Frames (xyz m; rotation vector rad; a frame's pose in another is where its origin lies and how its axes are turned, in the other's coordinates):
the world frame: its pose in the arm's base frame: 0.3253 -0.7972 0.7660 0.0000 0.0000 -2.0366
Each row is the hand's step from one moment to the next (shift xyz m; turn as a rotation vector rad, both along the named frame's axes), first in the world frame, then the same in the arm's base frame.
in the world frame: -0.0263 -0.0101 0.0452 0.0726 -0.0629 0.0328
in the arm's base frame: 0.0028 0.0280 0.0452 -0.0888 -0.0366 0.0328
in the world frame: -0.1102 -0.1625 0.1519 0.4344 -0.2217 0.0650
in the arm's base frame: -0.0957 0.1714 0.1519 -0.3932 -0.2885 0.0650
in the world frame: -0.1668 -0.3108 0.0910 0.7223 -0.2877 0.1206
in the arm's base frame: -0.2028 0.2886 0.0910 -0.5815 -0.5161 0.1206
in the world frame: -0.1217 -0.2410 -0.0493 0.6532 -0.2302 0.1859
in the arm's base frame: -0.1607 0.2170 -0.0493 -0.4991 -0.4802 0.1859
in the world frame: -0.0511 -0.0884 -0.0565 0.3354 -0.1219 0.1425
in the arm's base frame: -0.0560 0.0854 -0.0565 -0.2596 -0.2449 0.1425
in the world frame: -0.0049 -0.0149 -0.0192 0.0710 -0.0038 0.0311
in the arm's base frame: -0.0111 0.0111 -0.0192 -0.0353 -0.0617 0.0311
